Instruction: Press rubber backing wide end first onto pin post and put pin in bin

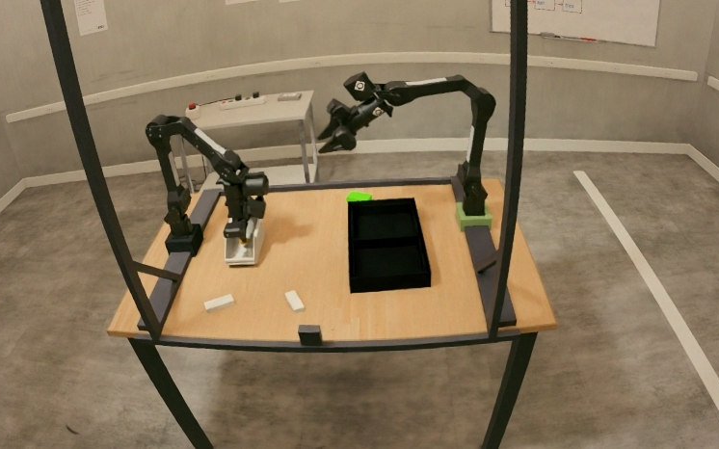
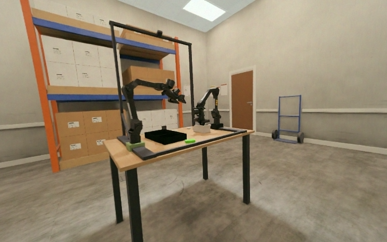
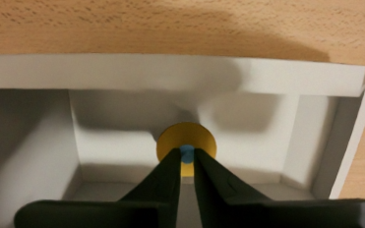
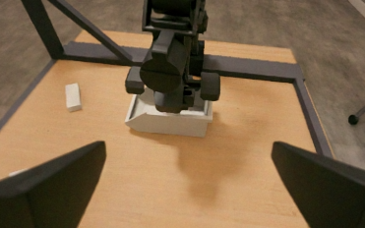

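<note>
My left gripper is now 1 cm past the white bin and 3 cm above it. Also, from my left hand: round pin: 3 cm below; black tray: 6 cm behind, 42 cm to the right, 5 cm below.
</note>
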